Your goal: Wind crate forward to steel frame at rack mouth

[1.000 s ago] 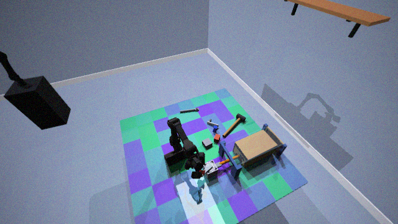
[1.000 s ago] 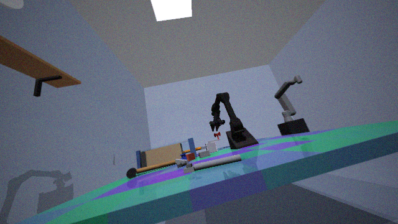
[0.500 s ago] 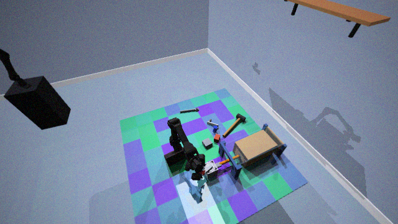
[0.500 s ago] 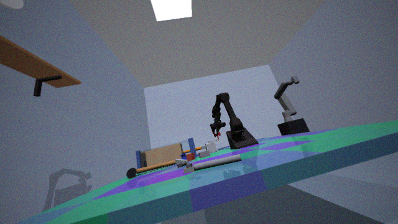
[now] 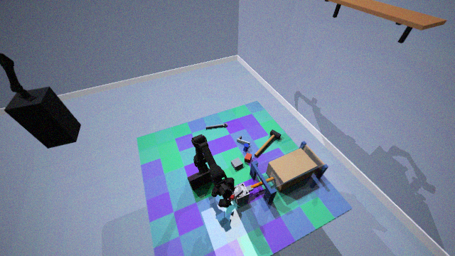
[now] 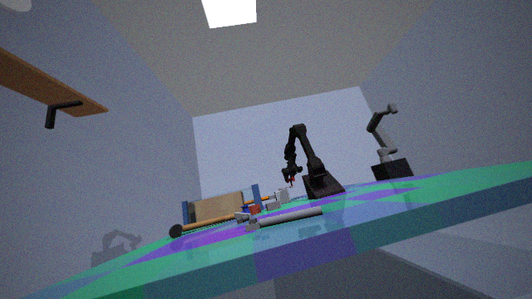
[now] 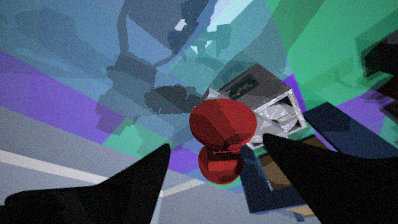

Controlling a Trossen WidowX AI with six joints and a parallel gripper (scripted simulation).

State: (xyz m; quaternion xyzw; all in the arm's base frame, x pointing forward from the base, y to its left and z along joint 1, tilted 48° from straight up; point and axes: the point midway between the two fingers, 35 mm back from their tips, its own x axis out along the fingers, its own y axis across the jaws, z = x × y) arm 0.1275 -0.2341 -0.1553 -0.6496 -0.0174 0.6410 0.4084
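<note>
The dark red knob is 1 cm behind my gripper tip and 1 cm to the left of it. Round my gripper tip: blue steel frame: 24 cm ahead, 7 cm to the left, 3 cm below; grey hand winch: 7 cm ahead, 4 cm to the left, 10 cm below; red-knobbed crank handle: 2 cm ahead, 3 cm to the left, 3 cm below.
</note>
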